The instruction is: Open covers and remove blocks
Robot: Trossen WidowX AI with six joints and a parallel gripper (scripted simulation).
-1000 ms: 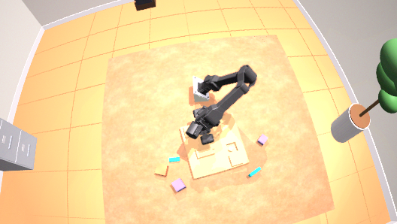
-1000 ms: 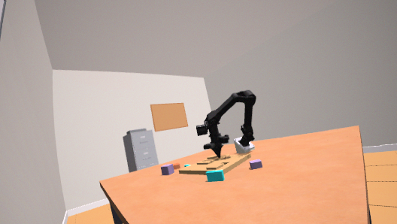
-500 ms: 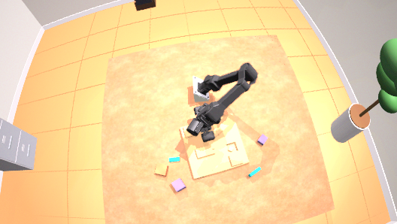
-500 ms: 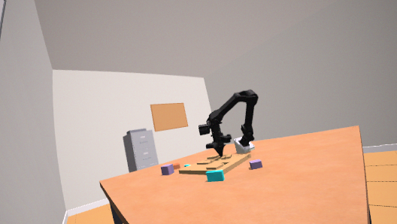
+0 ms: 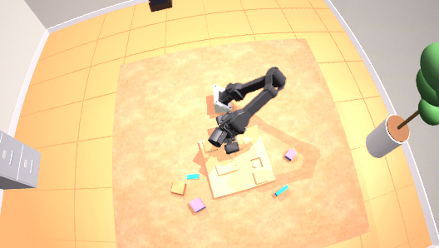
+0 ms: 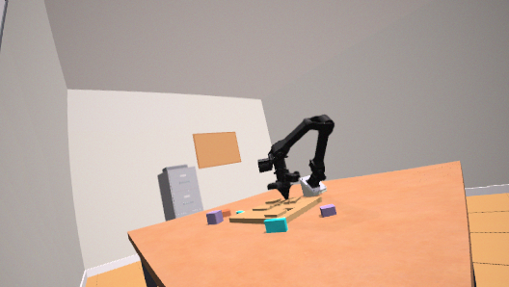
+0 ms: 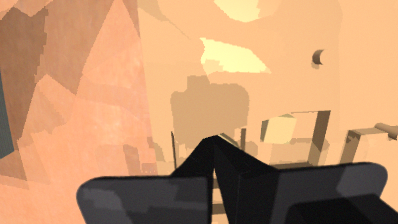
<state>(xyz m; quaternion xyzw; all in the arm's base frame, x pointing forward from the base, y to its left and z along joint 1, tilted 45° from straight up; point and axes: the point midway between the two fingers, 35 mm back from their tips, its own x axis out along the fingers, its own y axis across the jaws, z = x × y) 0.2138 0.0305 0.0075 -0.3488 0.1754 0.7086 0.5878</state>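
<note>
Now: gripper tip 18 cm short of the cyan block, 16 cm to the left of it and 2 cm above it. From my gripper tip the other things lie so: orange block (24 cm ahead, 23 cm to the right, 1 cm below).
</note>
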